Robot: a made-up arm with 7 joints. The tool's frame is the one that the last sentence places.
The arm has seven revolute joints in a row. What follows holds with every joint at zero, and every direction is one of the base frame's. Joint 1 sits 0.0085 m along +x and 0.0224 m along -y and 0.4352 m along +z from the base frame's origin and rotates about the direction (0, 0.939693, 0.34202). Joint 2 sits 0.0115 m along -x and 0.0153 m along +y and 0.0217 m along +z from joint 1 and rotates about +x. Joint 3 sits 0.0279 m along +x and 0.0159 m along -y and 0.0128 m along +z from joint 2 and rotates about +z. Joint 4 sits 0.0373 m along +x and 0.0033 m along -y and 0.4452 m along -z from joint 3 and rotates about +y. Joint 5 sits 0.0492 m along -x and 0.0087 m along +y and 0.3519 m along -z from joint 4 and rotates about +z. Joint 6 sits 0.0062 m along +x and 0.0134 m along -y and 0.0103 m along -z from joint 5 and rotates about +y. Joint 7 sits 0.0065 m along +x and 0.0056 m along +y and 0.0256 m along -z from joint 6 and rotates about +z. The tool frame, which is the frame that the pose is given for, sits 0.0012 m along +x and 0.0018 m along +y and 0.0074 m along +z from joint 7; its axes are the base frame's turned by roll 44.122, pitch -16.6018 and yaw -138.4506 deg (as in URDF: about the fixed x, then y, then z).
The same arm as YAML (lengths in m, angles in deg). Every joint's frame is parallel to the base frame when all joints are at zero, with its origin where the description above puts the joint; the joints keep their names.
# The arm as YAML. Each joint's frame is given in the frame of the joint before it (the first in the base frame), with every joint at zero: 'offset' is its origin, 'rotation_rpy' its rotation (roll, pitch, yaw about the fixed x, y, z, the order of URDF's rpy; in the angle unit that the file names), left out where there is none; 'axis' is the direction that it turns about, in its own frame. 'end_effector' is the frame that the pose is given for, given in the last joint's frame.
length_unit: m
angle_unit: deg
chain:
  - id: joint 1
    offset: [0.0085, -0.0224, 0.4352]
    axis: [0.0, 0.9397, 0.342]
  - id: joint 2
    offset: [-0.0115, 0.0153, 0.0217]
    axis: [1.0, 0.0, 0.0]
  - id: joint 3
    offset: [0.0279, -0.0159, 0.0128]
    axis: [0.0, 0.0, 1.0]
  - id: joint 4
    offset: [0.0373, -0.0033, -0.4452]
    axis: [0.0, 1.0, 0.0]
  - id: joint 5
    offset: [-0.0492, 0.0087, -0.3519]
    axis: [0.0, 0.0, 1.0]
  - id: joint 6
    offset: [0.0062, -0.0134, -0.0103]
    axis: [0.0, 1.0, 0.0]
  - id: joint 7
    offset: [0.0065, 0.0056, -0.0256]
    axis: [0.0, 0.0, 1.0]
end_effector:
  offset: [0.0012, 0.0018, 0.0074]
  rotation_rpy: [44.12, -16.6, -138.45]

